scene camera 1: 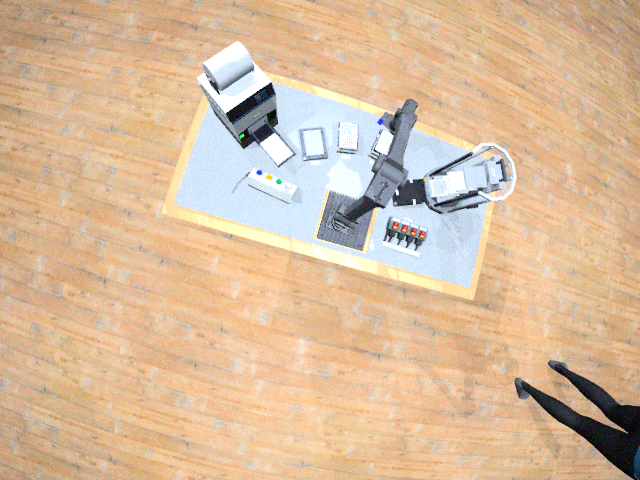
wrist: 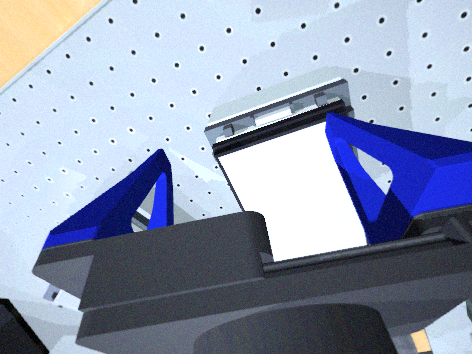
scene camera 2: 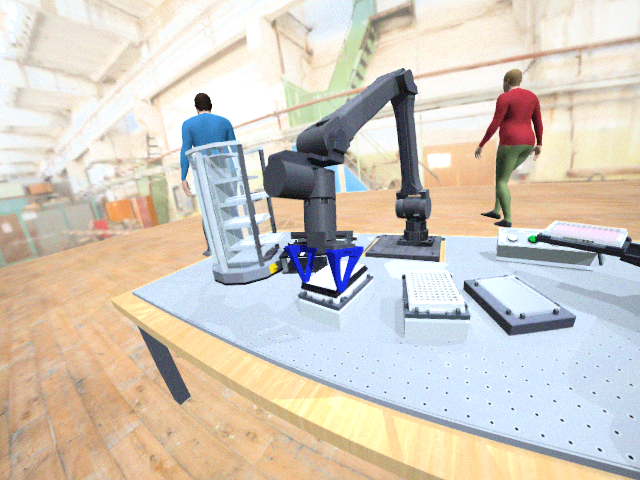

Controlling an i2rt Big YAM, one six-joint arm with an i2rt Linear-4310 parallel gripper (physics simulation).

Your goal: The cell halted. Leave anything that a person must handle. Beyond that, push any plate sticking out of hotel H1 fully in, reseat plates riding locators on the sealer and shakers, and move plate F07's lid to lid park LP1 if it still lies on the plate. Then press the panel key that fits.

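Frame: origin at the arm's base, x ahead, y left, z up, level; millimetres.
Where they show: gripper, fingertip midpoint: [scene camera 1: 388, 129] [wrist: 244, 139] [scene camera 2: 322, 286]; arm's base, link origin: [scene camera 1: 339, 222] [scene camera 2: 416, 242].
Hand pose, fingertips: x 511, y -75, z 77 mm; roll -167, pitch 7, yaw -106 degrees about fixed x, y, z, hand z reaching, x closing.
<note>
Things, the pixels of their centre, and the offset from my fingertips.
- black plate with a white top, body centre: [wrist: 299, 202] [scene camera 2: 335, 275] [scene camera 1: 385, 143] dx -70, dy -11, dz -13 mm
- white well plate, body centre: [scene camera 2: 431, 288] [scene camera 1: 348, 135] dx -99, dy +172, dz -26 mm
- sealer, body centre: [scene camera 1: 238, 93] dx -163, dy +683, dz +140 mm
- Hotel, body centre: [scene camera 2: 238, 209] [scene camera 1: 465, 182] dx -160, dy -403, dz +121 mm
- key panel, body centre: [scene camera 2: 541, 245] [scene camera 1: 272, 184] dx -452, dy +435, dz -47 mm
- dark frame with a pale inset, body centre: [scene camera 2: 513, 294] [scene camera 1: 313, 142] dx -181, dy +321, dz -61 mm
- black nest, body centre: [scene camera 2: 309, 254] [scene camera 1: 409, 192] dx -249, dy -211, dz -50 mm
My gripper [scene camera 2: 323, 286] [wrist: 244, 139] is open and empty, its blue fingers low at a black plate with a white top [scene camera 1: 384, 140] [scene camera 2: 321, 279] [wrist: 295, 190]. One finger overlaps the plate's side in the wrist view; contact is unclear. This plate looks slightly tilted on its shaker [scene camera 2: 320, 311]. A white well plate [scene camera 1: 348, 135] [scene camera 2: 434, 290] sits on the other shaker [scene camera 2: 436, 329]. The sealer [scene camera 1: 248, 111] has a plate [scene camera 1: 277, 149] [scene camera 2: 586, 232] on its extended tray. Hotel [scene camera 2: 240, 274] [scene camera 1: 485, 178] holds several plates; their insertion is unclear. The key panel [scene camera 1: 272, 184] [scene camera 2: 547, 252] has blue, yellow, green and white keys.
A dark frame with a pale inset [scene camera 1: 313, 143] [scene camera 2: 516, 295] lies beside the well plate's shaker. A black nest [scene camera 1: 409, 192] stands before the hotel. Red-lit switches [scene camera 1: 406, 228] stand near the arm base [scene camera 1: 356, 237]. People in blue [scene camera 2: 206, 126] and red [scene camera 2: 516, 118] stand beyond the table.
</note>
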